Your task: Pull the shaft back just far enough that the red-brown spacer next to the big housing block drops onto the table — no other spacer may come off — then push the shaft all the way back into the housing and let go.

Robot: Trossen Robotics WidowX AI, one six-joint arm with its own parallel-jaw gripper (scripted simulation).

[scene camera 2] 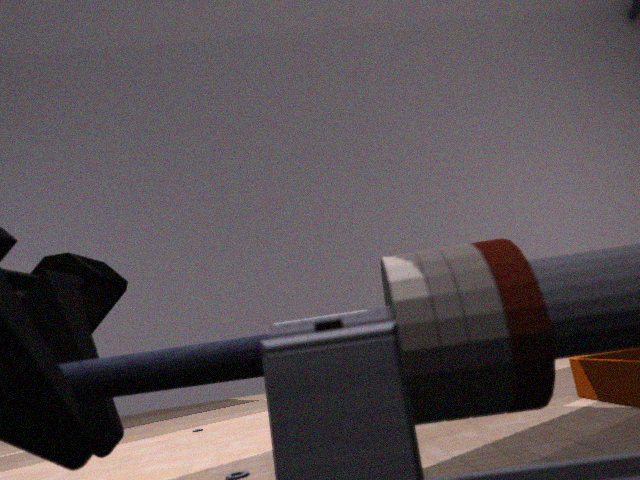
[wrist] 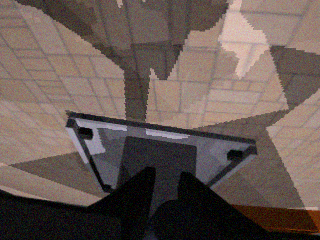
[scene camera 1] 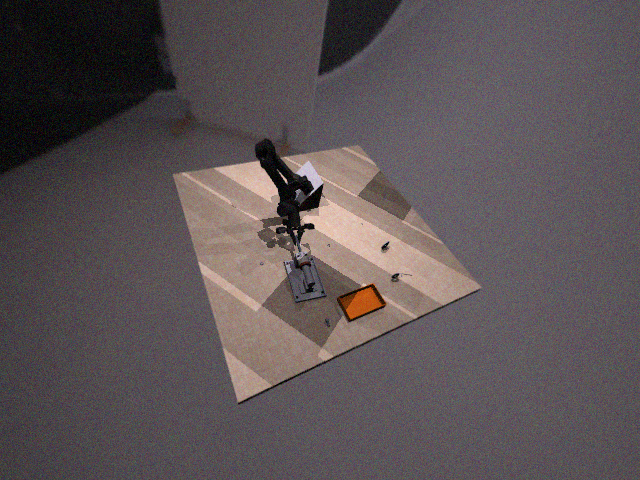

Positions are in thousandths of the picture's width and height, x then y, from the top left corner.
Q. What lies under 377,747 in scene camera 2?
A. A blue-grey shaft.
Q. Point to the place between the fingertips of my gripper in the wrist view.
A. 520,744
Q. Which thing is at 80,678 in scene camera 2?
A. My gripper.
